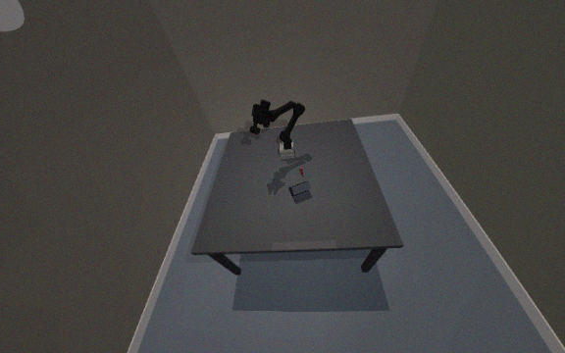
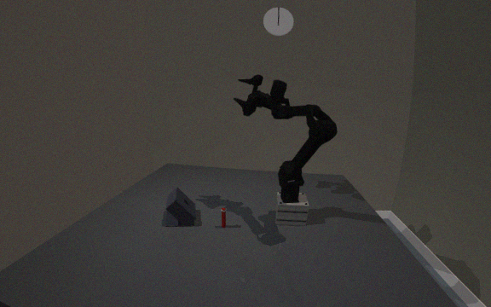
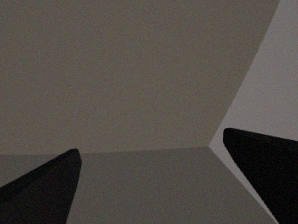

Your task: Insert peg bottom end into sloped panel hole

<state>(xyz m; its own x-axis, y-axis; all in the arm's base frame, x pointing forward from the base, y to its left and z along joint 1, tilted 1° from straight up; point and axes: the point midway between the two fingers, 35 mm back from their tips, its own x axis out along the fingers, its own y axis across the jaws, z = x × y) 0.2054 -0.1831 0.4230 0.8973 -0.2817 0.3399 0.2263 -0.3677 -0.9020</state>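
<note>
The red peg is 460 mm below my gripper tip, 280 mm to the left of it and 10 mm ahead of it. The rest, counted from my gripper tip: sloped panel (470 mm below, 240 mm to the left, 190 mm ahead).
</note>
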